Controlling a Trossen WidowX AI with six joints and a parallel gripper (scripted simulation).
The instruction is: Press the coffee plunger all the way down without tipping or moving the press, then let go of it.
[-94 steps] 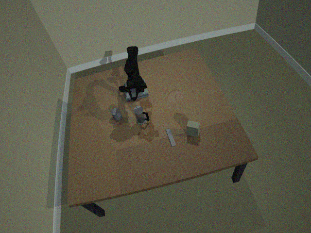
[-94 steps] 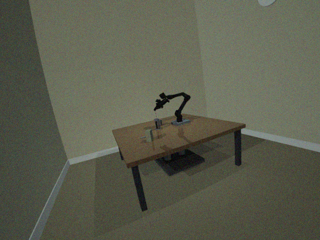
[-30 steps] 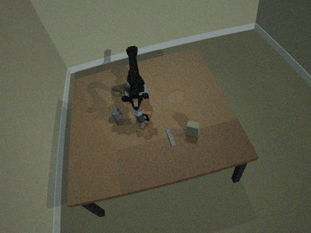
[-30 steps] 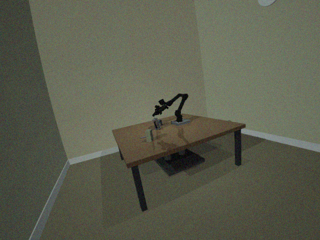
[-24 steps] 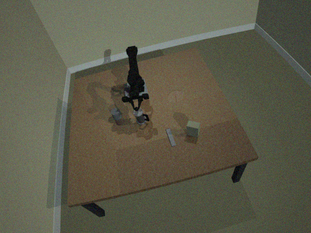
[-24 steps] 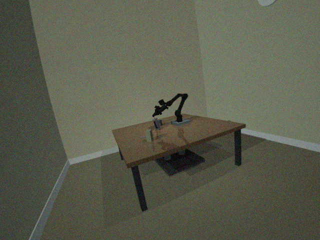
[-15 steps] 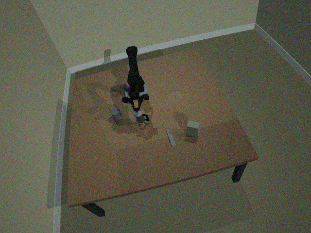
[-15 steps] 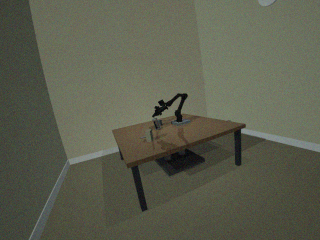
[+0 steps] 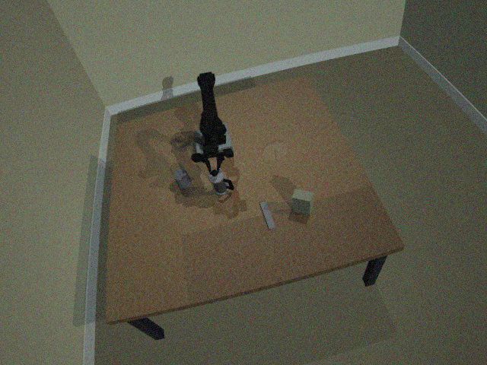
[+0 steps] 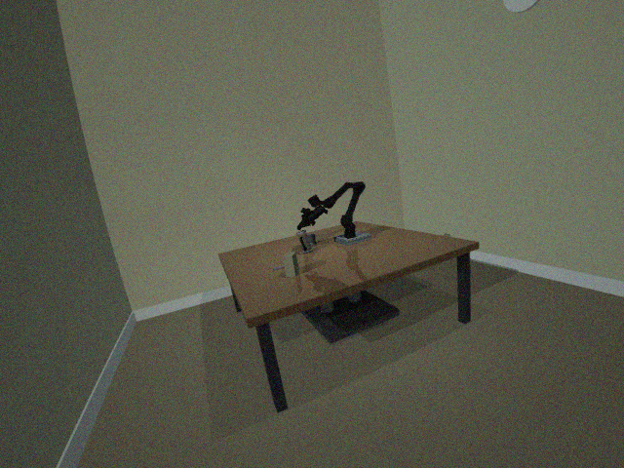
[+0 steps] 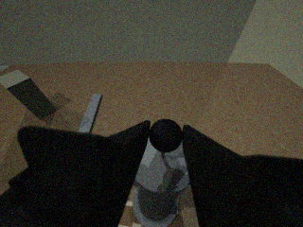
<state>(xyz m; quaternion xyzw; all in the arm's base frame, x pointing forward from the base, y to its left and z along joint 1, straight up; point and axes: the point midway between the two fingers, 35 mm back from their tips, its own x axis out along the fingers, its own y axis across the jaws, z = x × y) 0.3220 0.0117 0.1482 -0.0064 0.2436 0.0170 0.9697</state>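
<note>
Right now my gripper tip is 9 cm above the coffee press, 2 cm past it and 1 cm to the right of it. From my gripper tip the other things lie so: flat grey bar 22 cm to the left, 17 cm below, 14 cm ahead; then grey cup 20 cm to the right, 14 cm below, 11 cm behind.
</note>
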